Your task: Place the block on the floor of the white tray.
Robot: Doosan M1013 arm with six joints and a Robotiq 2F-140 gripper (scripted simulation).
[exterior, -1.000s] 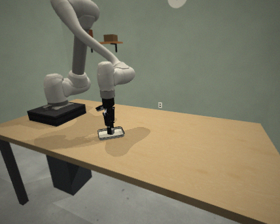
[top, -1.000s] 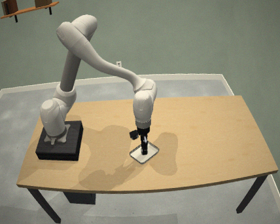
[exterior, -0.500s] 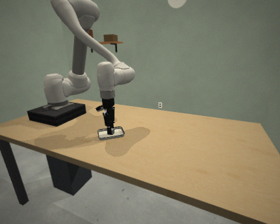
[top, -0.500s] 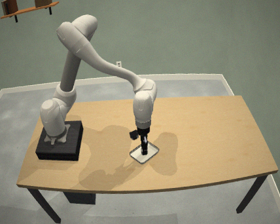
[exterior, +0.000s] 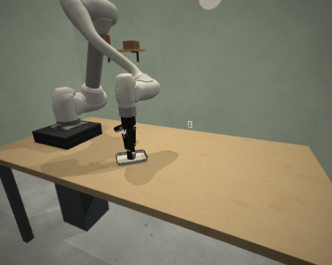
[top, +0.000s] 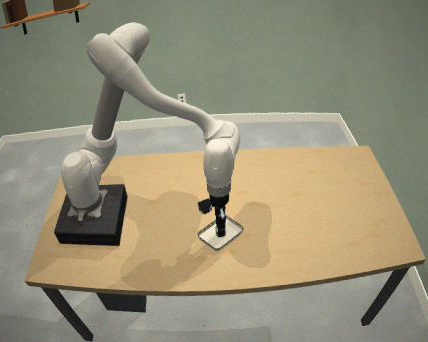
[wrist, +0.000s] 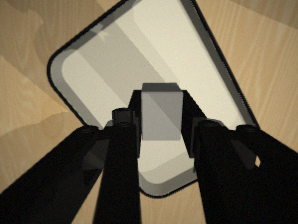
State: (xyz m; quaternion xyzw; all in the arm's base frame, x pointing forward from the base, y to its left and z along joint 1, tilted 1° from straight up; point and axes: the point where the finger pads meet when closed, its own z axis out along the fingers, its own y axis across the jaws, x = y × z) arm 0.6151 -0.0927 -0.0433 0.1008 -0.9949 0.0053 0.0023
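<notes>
Now: the grey block 20 mm below my hand. Round my hand: white tray: 30 mm below.
</notes>
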